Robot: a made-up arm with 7 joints.
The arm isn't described. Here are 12 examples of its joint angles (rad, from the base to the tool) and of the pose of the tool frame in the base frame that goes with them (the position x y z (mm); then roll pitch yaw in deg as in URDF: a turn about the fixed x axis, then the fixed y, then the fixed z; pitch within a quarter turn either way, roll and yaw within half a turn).
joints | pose
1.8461 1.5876 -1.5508 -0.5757 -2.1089 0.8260 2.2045 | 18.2 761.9 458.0 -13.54 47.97 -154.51
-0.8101 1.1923 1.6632 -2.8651 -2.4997 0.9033 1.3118 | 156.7 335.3 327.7 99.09 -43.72 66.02
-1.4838 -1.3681 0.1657 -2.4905 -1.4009 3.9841 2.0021 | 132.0 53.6 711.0 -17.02 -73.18 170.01
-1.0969 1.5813 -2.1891 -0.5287 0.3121 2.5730 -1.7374 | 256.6 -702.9 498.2 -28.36 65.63 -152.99
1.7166 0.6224 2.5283 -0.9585 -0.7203 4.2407 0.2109 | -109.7 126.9 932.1 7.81 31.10 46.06
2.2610 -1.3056 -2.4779 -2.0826 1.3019 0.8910 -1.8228 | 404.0 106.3 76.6 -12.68 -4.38 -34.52
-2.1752 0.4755 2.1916 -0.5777 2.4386 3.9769 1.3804 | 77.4 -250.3 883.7 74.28 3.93 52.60
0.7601 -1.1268 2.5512 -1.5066 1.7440 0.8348 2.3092 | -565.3 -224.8 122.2 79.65 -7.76 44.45
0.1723 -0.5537 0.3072 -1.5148 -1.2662 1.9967 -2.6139 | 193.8 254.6 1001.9 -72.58 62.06 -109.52
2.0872 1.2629 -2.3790 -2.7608 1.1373 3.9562 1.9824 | 135.8 41.8 664.5 -33.52 39.08 -114.77
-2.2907 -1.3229 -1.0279 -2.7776 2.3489 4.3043 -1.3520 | -129.3 146.6 481.7 -162.30 14.89 108.27
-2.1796 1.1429 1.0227 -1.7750 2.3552 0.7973 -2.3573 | 199.8 -605.6 313.9 -7.97 19.56 172.11
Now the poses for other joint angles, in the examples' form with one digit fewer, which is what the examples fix.
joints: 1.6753 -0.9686 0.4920 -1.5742 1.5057 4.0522 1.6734
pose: -82 -105 878 25.1 30.5 98.3
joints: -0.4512 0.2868 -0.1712 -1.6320 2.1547 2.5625 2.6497
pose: 415 -399 507 91.2 -7.6 81.7
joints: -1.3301 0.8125 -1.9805 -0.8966 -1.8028 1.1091 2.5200
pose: -255 -396 995 -62.3 38.9 -25.2
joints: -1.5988 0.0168 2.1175 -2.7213 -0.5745 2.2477 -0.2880
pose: 327 239 297 175.5 31.7 72.0
